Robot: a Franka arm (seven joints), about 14 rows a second.
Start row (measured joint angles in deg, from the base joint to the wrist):
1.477 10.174 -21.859 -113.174 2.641 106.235 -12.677
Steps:
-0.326 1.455 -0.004 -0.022 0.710 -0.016 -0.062
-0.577 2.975 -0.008 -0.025 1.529 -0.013 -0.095
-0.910 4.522 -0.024 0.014 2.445 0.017 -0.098
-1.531 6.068 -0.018 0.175 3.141 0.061 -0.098
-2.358 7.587 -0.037 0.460 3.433 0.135 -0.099
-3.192 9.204 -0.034 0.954 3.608 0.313 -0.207
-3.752 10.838 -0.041 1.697 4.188 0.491 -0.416
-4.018 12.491 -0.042 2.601 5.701 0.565 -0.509
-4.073 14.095 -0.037 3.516 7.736 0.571 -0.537
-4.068 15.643 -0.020 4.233 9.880 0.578 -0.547
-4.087 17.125 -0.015 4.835 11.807 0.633 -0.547
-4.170 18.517 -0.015 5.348 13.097 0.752 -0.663
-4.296 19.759 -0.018 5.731 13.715 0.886 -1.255
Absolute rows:
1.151 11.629 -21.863 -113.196 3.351 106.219 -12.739
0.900 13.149 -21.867 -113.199 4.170 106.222 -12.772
0.567 14.696 -21.883 -113.160 5.086 106.252 -12.775
-0.054 16.242 -21.877 -112.999 5.782 106.296 -12.775
-0.881 17.761 -21.896 -112.714 6.074 106.370 -12.776
-1.715 19.378 -21.893 -112.220 6.249 106.548 -12.884
-2.275 21.012 -21.900 -111.477 6.829 106.726 -13.093
-2.541 22.665 -21.901 -110.573 8.342 106.800 -13.186
-2.596 24.269 -21.896 -109.658 10.377 106.806 -13.214
-2.591 25.817 -21.879 -108.941 12.521 106.813 -13.224
-2.610 27.299 -21.874 -108.339 14.448 106.868 -13.224
-2.693 28.691 -21.874 -107.826 15.738 106.987 -13.340
-2.819 29.933 -21.877 -107.443 16.356 107.121 -13.932

